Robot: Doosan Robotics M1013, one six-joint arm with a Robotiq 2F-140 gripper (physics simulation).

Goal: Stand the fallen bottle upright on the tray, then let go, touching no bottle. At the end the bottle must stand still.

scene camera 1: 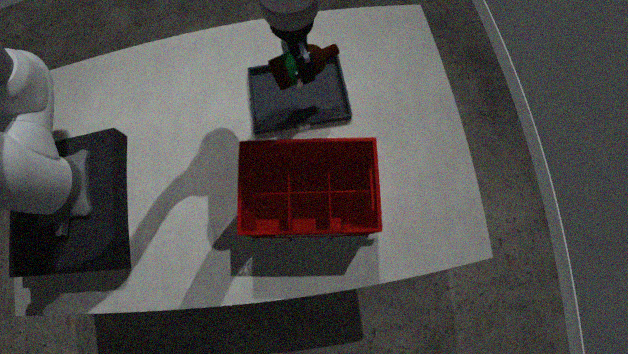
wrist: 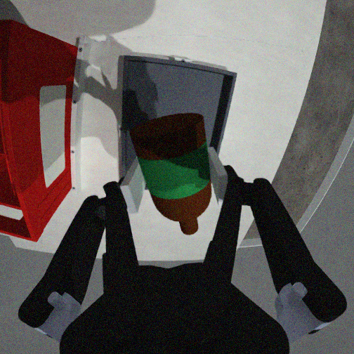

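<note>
The brown bottle with a green label is held between the fingers, raised above the tray. It lies on its side in the grip, its neck pointing to the upper right in the scene view and towards the gripper's body in the wrist view. My gripper is shut on the bottle around its label. The dark grey tray lies flat on the table below, with a dark shadow on its floor. The bottle and gripper hide part of the tray in both views.
A red crate with compartments stands close beside the tray, nearer the front in the scene view. The arm's dark base block is at the left. The pale table ends beyond the tray at the back.
</note>
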